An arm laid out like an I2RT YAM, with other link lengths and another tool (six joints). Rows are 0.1 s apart.
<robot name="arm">
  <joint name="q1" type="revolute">
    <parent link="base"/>
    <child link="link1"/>
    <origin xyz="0 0 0.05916" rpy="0 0 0"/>
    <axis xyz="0 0 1"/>
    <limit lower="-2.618" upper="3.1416"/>
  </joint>
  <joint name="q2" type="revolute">
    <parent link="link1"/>
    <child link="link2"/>
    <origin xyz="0.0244 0.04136 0.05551" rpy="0 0 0"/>
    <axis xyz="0 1 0"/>
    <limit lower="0" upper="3.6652"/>
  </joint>
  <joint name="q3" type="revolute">
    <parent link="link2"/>
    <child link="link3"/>
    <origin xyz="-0.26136 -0.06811 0" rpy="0 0 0"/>
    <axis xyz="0 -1 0"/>
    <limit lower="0" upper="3.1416"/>
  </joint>
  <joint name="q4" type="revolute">
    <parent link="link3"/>
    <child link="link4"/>
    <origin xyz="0.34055 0.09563 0.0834" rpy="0 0 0"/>
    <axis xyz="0 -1 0"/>
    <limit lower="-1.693" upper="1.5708"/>
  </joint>
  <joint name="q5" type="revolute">
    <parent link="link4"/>
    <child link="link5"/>
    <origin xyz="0.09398 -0.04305 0.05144" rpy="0 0 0"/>
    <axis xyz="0 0 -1"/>
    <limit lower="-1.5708" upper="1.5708"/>
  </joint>
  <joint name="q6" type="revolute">
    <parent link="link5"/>
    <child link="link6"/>
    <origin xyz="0.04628 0 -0.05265" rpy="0 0 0"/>
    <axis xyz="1 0 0"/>
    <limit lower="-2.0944" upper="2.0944"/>
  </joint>
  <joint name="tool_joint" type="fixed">
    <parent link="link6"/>
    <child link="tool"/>
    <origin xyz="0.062 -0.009 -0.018" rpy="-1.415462 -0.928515 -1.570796"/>
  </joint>
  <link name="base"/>
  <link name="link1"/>
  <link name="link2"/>
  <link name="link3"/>
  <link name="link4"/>
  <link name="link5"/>
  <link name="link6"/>
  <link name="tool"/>
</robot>
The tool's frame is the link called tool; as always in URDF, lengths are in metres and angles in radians.
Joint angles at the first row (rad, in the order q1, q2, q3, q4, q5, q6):
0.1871, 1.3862, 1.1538, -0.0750, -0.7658, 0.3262
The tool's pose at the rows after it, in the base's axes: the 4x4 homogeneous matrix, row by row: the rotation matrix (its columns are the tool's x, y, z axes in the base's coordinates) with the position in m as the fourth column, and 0 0 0 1 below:
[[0.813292 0.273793 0.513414 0.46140], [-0.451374 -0.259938 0.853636 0.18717], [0.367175 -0.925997 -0.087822 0.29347], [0 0 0 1]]
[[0.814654 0.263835 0.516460 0.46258], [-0.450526 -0.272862 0.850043 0.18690], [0.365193 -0.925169 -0.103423 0.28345], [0 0 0 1]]
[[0.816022 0.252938 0.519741 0.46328], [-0.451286 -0.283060 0.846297 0.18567], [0.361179 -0.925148 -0.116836 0.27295], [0 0 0 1]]
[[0.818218 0.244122 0.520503 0.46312], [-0.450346 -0.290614 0.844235 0.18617], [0.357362 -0.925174 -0.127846 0.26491], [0 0 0 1]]
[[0.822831 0.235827 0.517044 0.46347], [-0.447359 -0.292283 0.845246 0.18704], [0.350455 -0.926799 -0.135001 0.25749], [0 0 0 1]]
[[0.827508 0.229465 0.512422 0.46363], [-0.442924 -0.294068 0.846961 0.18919], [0.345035 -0.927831 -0.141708 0.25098], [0 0 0 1]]
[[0.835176 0.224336 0.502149 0.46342], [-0.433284 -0.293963 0.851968 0.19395], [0.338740 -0.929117 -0.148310 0.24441], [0 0 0 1]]
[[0.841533 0.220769 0.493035 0.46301], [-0.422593 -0.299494 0.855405 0.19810], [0.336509 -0.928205 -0.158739 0.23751], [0 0 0 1]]
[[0.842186 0.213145 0.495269 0.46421], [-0.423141 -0.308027 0.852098 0.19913], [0.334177 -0.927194 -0.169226 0.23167], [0 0 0 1]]
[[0.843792 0.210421 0.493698 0.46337], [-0.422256 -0.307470 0.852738 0.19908], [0.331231 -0.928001 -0.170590 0.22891], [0 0 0 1]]
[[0.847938 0.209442 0.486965 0.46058], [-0.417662 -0.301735 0.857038 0.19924], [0.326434 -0.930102 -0.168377 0.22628], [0 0 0 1]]
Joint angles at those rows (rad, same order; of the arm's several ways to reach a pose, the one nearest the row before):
0.1871, 1.3944, 1.1451, -0.0728, -0.7572, 0.3164
0.1879, 1.4024, 1.1330, -0.0720, -0.7486, 0.3050
0.1864, 1.4082, 1.1163, -0.0666, -0.7425, 0.2971
0.1887, 1.4127, 1.1038, -0.0633, -0.7363, 0.2919
0.1902, 1.4207, 1.0945, -0.0569, -0.7371, 0.2907
0.1946, 1.4294, 1.0880, -0.0512, -0.7363, 0.2892
0.2041, 1.4417, 1.0846, -0.0457, -0.7371, 0.2877
0.2131, 1.4530, 1.0815, -0.0453, -0.7348, 0.2793
0.2163, 1.4633, 1.0798, -0.0447, -0.7256, 0.2752
0.2163, 1.4628, 1.0725, -0.0407, -0.7271, 0.2758
0.2163, 1.4566, 1.0588, -0.0341, -0.7358, 0.2780

